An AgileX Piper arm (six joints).
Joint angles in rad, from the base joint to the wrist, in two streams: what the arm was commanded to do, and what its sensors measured. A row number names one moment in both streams.
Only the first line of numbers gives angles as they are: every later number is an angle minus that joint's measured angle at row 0.
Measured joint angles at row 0:
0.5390 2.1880 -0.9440 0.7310 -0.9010 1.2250
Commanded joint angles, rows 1 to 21:
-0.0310 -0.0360 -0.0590 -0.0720 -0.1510 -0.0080
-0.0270 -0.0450 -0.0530 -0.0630 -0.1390 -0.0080
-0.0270 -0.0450 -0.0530 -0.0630 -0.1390 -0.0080
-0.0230 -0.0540 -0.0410 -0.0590 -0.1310 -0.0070
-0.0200 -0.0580 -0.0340 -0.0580 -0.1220 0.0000
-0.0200 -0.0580 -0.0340 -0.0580 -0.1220 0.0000
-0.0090 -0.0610 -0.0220 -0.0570 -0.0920 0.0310
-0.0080 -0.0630 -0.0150 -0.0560 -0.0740 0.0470
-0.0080 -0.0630 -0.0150 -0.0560 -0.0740 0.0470
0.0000 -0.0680 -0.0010 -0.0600 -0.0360 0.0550
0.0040 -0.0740 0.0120 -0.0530 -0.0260 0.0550
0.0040 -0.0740 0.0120 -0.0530 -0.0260 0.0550
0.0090 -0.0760 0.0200 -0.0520 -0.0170 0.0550
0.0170 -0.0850 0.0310 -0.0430 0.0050 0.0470
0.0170 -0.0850 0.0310 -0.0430 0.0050 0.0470
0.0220 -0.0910 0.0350 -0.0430 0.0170 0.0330
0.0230 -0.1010 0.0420 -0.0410 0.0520 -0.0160
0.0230 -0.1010 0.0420 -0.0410 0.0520 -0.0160
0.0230 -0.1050 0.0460 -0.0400 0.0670 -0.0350
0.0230 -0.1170 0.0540 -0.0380 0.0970 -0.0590
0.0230 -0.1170 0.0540 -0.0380 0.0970 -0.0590
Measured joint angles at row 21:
0.0130 -0.0820 0.0520 0.0070 0.0800 -0.0050
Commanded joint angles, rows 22 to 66:
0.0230 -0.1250 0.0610 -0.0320 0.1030 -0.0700
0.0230 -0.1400 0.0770 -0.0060 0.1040 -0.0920
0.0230 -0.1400 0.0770 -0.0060 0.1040 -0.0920
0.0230 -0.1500 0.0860 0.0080 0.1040 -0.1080
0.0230 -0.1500 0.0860 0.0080 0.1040 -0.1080
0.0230 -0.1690 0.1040 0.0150 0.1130 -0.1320
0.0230 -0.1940 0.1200 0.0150 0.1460 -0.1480
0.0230 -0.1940 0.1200 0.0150 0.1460 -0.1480
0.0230 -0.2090 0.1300 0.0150 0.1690 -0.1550
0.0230 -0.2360 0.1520 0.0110 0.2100 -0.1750
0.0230 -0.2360 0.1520 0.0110 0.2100 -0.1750
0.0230 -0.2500 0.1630 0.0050 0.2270 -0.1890
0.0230 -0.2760 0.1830 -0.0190 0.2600 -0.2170
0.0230 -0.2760 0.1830 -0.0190 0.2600 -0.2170
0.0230 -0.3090 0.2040 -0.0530 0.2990 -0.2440
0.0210 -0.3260 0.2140 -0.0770 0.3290 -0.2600
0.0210 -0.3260 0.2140 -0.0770 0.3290 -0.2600
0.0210 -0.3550 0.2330 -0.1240 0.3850 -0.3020
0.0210 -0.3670 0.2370 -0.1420 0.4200 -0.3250
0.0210 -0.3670 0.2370 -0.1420 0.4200 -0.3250
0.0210 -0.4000 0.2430 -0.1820 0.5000 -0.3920
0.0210 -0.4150 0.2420 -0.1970 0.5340 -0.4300
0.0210 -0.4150 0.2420 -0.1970 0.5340 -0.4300
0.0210 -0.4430 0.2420 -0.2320 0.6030 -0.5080
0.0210 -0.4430 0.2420 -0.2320 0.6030 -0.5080
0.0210 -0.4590 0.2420 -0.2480 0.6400 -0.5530
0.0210 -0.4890 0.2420 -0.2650 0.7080 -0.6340
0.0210 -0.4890 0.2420 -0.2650 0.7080 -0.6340
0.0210 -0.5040 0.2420 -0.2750 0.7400 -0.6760
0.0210 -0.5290 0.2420 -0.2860 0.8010 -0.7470
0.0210 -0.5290 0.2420 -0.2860 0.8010 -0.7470
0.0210 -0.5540 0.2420 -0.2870 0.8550 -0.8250
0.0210 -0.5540 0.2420 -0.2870 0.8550 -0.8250
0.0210 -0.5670 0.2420 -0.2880 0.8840 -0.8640
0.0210 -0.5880 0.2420 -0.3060 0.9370 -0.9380
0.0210 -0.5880 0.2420 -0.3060 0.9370 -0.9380
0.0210 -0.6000 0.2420 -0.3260 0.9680 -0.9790
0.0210 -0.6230 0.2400 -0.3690 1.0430 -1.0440
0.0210 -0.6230 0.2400 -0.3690 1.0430 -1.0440
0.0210 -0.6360 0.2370 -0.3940 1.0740 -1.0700
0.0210 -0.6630 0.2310 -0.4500 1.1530 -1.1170
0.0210 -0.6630 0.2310 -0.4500 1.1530 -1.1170
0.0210 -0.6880 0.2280 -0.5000 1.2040 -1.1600
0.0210 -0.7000 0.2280 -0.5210 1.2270 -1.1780
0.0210 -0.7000 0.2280 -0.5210 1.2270 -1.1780
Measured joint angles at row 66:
0.0220 -0.6620 0.2360 -0.4400 1.1440 -1.1020
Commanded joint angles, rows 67 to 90:
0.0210 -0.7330 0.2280 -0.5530 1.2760 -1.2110
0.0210 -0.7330 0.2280 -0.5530 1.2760 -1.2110
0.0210 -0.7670 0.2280 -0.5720 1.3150 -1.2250
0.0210 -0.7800 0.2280 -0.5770 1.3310 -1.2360
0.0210 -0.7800 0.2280 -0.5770 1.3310 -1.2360
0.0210 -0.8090 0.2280 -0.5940 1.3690 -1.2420
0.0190 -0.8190 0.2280 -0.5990 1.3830 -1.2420
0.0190 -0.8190 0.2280 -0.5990 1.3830 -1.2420
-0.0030 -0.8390 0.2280 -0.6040 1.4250 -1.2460
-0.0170 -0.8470 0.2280 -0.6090 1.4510 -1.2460
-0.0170 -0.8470 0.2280 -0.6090 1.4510 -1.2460
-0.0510 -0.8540 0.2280 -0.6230 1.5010 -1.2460
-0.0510 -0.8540 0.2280 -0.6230 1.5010 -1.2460
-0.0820 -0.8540 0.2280 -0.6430 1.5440 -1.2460
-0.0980 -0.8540 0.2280 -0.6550 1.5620 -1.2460
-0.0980 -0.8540 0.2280 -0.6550 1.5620 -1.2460
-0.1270 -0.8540 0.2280 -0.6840 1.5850 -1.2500
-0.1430 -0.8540 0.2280 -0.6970 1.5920 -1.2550
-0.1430 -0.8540 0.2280 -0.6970 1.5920 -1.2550
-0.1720 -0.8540 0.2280 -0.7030 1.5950 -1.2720
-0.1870 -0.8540 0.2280 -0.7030 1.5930 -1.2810
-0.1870 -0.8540 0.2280 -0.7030 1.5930 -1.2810
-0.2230 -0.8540 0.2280 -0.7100 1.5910 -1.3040
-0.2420 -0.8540 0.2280 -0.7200 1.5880 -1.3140
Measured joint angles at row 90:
-0.1970 -0.8470 0.2350 -0.6990 1.5820 -1.2730
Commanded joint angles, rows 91 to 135:
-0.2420 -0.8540 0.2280 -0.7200 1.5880 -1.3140
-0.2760 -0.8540 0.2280 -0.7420 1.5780 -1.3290
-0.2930 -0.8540 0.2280 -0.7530 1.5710 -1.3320
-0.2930 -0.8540 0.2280 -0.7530 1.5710 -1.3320
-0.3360 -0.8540 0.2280 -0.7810 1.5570 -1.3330
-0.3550 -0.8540 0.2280 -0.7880 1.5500 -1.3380
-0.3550 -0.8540 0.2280 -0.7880 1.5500 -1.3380
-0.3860 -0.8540 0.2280 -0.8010 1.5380 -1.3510
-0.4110 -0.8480 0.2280 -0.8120 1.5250 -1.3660
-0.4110 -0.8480 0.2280 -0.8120 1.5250 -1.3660
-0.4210 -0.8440 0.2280 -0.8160 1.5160 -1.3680
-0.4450 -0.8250 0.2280 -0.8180 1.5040 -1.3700
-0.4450 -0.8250 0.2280 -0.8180 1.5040 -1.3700
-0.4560 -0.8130 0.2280 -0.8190 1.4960 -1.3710
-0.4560 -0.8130 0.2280 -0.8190 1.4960 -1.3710
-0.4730 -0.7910 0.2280 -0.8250 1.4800 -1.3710
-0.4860 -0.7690 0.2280 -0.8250 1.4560 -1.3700
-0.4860 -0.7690 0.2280 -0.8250 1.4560 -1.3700
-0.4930 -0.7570 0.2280 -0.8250 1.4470 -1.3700
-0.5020 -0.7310 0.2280 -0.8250 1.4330 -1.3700
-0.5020 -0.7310 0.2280 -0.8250 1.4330 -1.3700
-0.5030 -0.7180 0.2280 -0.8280 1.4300 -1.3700
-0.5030 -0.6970 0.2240 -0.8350 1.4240 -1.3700
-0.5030 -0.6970 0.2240 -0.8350 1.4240 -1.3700
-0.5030 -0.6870 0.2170 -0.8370 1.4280 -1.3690
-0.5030 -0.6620 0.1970 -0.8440 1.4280 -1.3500
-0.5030 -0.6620 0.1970 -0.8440 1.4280 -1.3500
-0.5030 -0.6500 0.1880 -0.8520 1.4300 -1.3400
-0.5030 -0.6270 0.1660 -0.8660 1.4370 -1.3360
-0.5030 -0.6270 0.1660 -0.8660 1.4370 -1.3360
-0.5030 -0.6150 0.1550 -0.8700 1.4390 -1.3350
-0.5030 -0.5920 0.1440 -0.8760 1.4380 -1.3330
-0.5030 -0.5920 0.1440 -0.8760 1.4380 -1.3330
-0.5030 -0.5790 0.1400 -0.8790 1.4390 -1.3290
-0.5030 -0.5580 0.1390 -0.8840 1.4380 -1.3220
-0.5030 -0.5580 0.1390 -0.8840 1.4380 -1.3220
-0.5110 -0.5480 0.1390 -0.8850 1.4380 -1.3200
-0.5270 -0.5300 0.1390 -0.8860 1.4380 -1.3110
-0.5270 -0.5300 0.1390 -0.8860 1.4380 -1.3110
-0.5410 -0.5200 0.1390 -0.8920 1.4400 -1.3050
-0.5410 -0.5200 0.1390 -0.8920 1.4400 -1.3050
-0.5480 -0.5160 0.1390 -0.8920 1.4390 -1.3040
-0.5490 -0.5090 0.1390 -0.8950 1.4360 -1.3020
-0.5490 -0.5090 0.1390 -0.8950 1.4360 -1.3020
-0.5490 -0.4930 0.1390 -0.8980 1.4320 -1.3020
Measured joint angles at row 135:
-0.5450 -0.5110 0.1450 -0.8860 1.4340 -1.3070
